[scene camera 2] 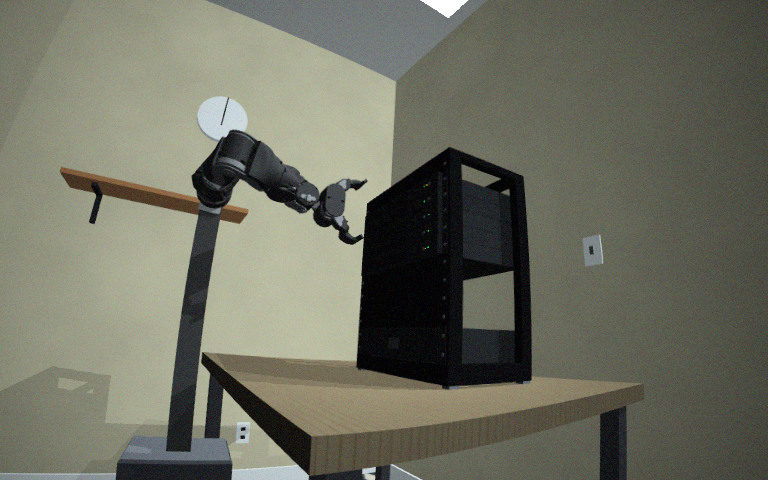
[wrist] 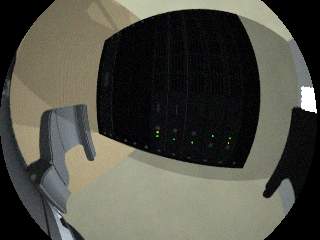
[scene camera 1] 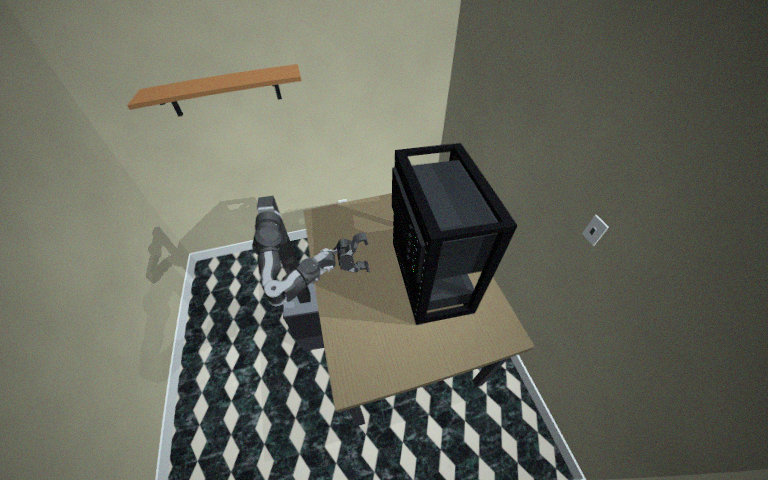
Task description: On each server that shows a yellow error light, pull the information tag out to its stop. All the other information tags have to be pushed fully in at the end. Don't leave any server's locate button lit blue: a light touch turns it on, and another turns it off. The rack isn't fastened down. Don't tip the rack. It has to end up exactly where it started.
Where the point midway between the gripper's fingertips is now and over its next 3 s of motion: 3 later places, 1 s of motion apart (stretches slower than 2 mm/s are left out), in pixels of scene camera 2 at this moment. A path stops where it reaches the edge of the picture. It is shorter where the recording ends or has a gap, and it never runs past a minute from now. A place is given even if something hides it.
My gripper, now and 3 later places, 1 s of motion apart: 361,211; 366,212; 411,235; 413,218
